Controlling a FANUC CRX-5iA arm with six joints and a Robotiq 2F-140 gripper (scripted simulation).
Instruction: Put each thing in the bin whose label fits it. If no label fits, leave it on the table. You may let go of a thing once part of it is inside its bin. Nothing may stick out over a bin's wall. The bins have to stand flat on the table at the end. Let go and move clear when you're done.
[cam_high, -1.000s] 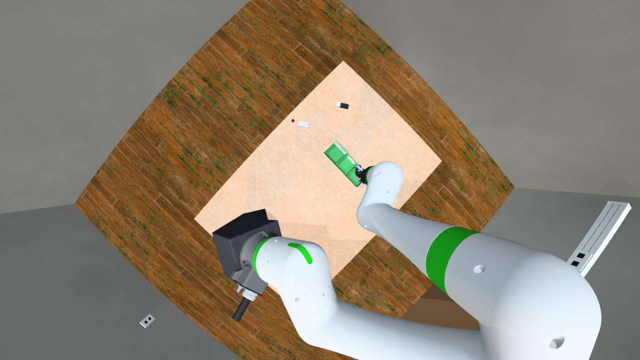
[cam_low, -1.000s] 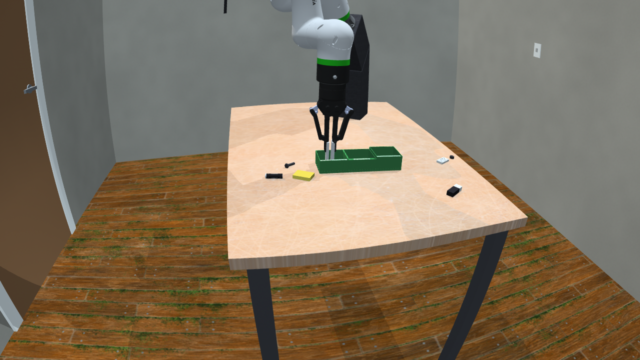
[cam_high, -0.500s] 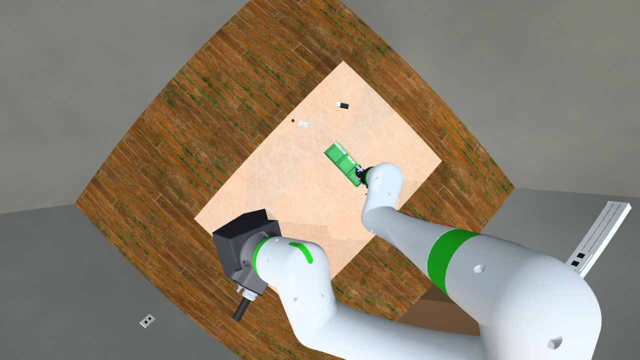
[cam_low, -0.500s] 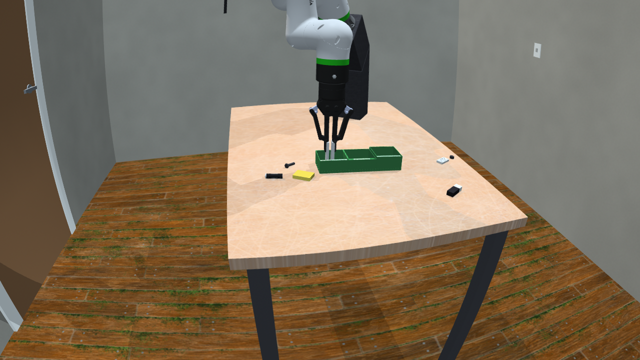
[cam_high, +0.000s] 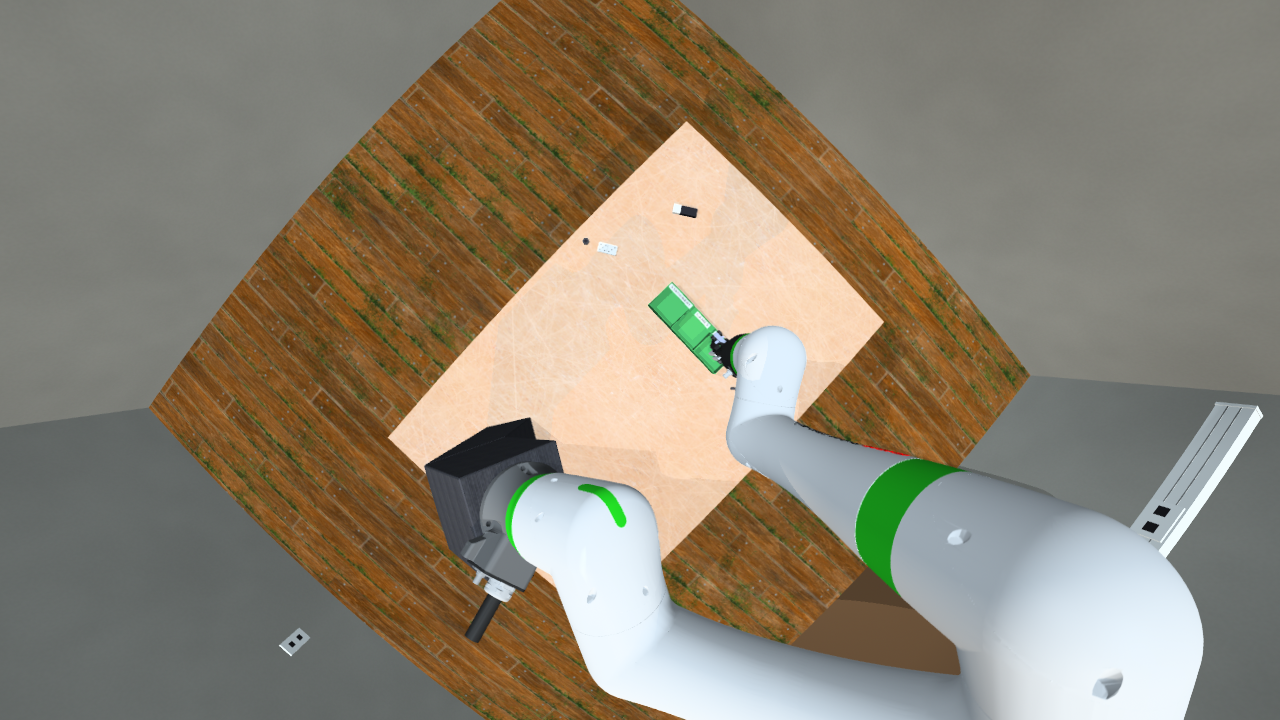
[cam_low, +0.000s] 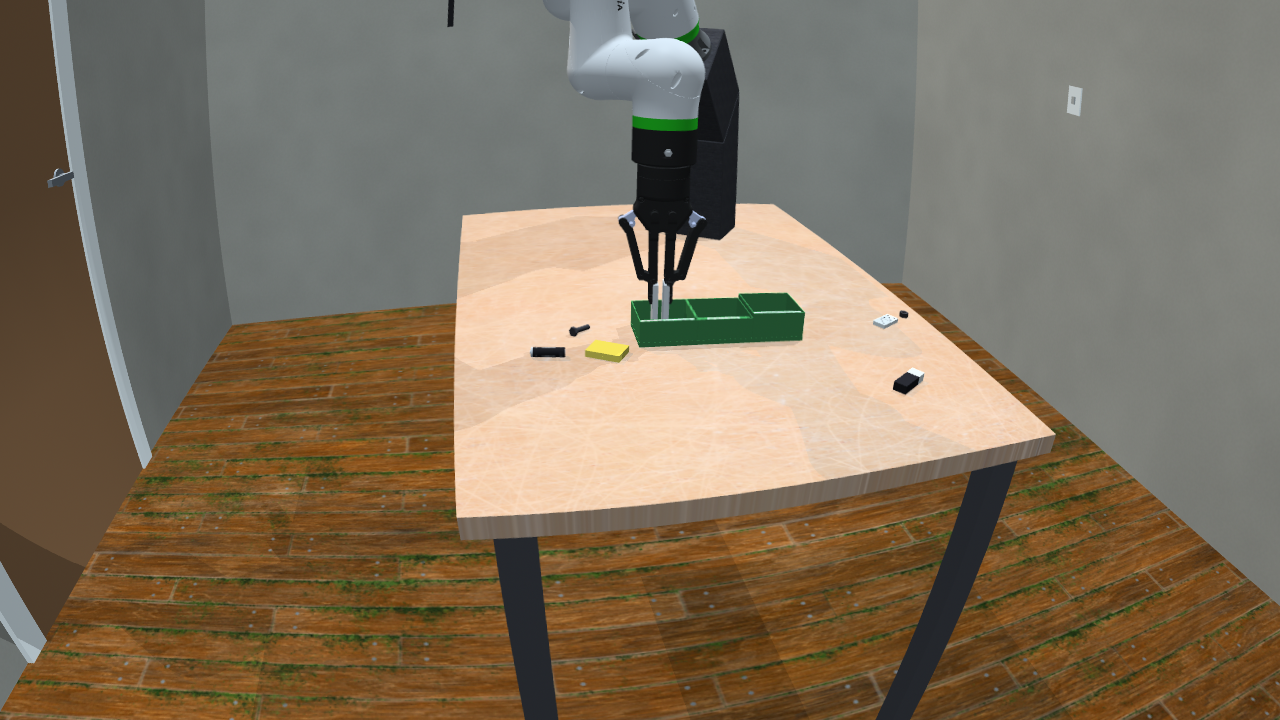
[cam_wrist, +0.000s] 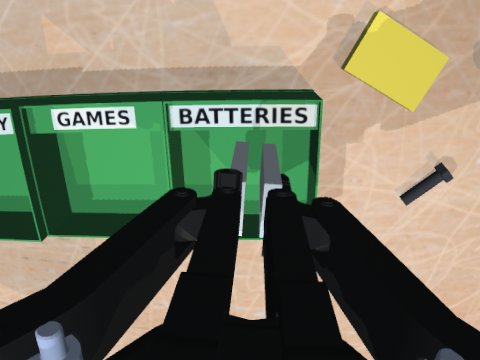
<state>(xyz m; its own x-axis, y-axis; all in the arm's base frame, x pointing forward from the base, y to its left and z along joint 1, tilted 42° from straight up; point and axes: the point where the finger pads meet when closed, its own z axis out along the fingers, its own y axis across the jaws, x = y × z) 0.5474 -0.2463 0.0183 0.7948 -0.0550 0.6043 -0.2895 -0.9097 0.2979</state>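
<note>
Now: hand 20 mm short of the green three-part bin, 90 mm to the right of it and 30 mm above it. The rest, counted from my hand: black bolt (50 mm behind, 110 mm to the right, 40 mm below); yellow pad (40 mm ahead, 100 mm to the right, 40 mm below); black battery (10 mm ahead, 180 mm to the right, 40 mm below).
</note>
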